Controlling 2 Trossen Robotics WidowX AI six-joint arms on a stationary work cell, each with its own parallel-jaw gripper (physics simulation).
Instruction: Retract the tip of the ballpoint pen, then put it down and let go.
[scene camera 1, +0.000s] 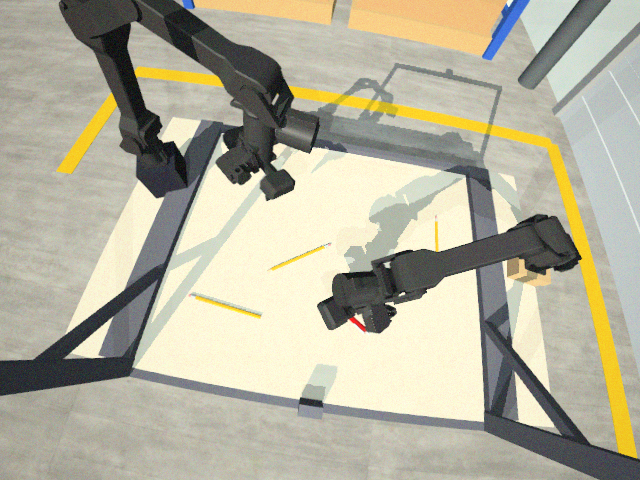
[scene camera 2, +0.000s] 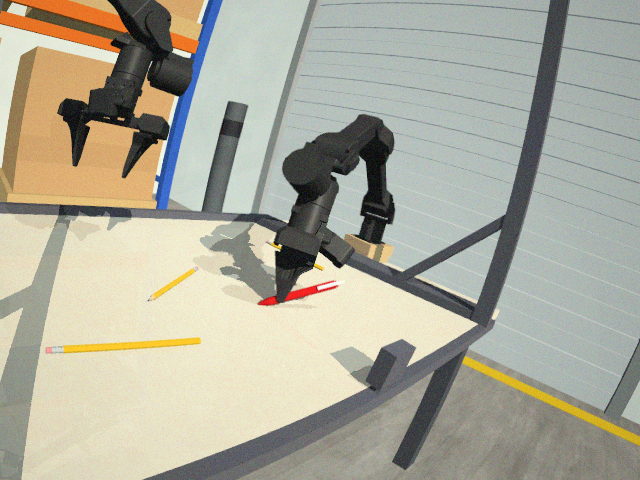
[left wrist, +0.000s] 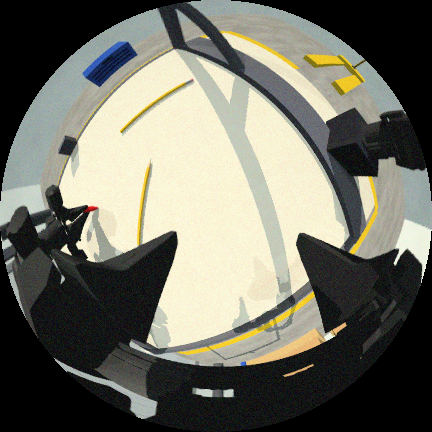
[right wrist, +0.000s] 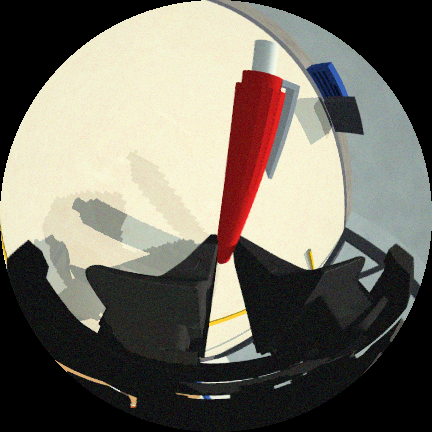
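Seen in the pictures: left gripper, fingertip midpoint: (scene camera 1: 256, 186) (scene camera 2: 98, 172) (left wrist: 240, 238) (right wrist: 257, 376); right gripper, fingertip midpoint: (scene camera 1: 338, 308) (scene camera 2: 279, 302) (left wrist: 87, 207) (right wrist: 224, 240); left arm's base at its link origin: (scene camera 1: 155, 158) (left wrist: 368, 140); right arm's base at its link origin: (scene camera 2: 369, 240).
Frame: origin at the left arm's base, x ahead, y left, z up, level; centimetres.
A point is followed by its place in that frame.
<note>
A red ballpoint pen (scene camera 1: 357, 324) {y -53.7, x 39.8, z -5.4 cm} (scene camera 2: 310, 290) {y -52.5, x 38.9, z -6.4 cm} (left wrist: 91, 209) {y -46.7, x 37.1, z -9.2 cm} (right wrist: 252, 145) has a grey clip and a pale push button sticking out of its rear end. My right gripper (scene camera 2: 281, 298) {y -48.6, x 37.5, z -9.4 cm} (right wrist: 224, 240) {y -48.6, x 37.5, z -9.4 cm} is shut on the pen near its pointed end. The pen is low over the table top, with its button end higher in scene camera 2 and a faint shadow below. In the right wrist view the button end points up the picture, and the writing end is hidden by the fingers. My left gripper (scene camera 2: 100, 172) {y -18.4, x 24.8, z 4.1 cm} (left wrist: 240, 238) {y -18.4, x 24.8, z 4.1 cm} is open and empty, high above the table's far side.
Yellow pencils (scene camera 1: 299, 256) {y -32.9, x 31.4, z -9.9 cm} (scene camera 1: 225, 305) {y -40.7, x 10.7, z -10.0 cm} (scene camera 1: 436, 235) {y -36.6, x 71.9, z -10.1 cm} (scene camera 2: 173, 284) {y -33.6, x 29.9, z -10.1 cm} (scene camera 2: 124, 345) {y -40.7, x 9.8, z -10.0 cm} lie apart on the cream table top (scene camera 1: 248, 351) {y -52.6, x 14.0, z -10.6 cm} (scene camera 2: 258, 372) {y -53.9, x 17.7, z -10.6 cm}. A dark block (scene camera 1: 310, 407) {y -66.8, x 25.0, z -4.9 cm} (scene camera 2: 391, 364) {y -67.4, x 22.2, z -6.2 cm} stands at the near edge. Dark frame beams (scene camera 1: 478, 289) {y -54.7, x 76.8, z -10.0 cm} run along the table's sides.
</note>
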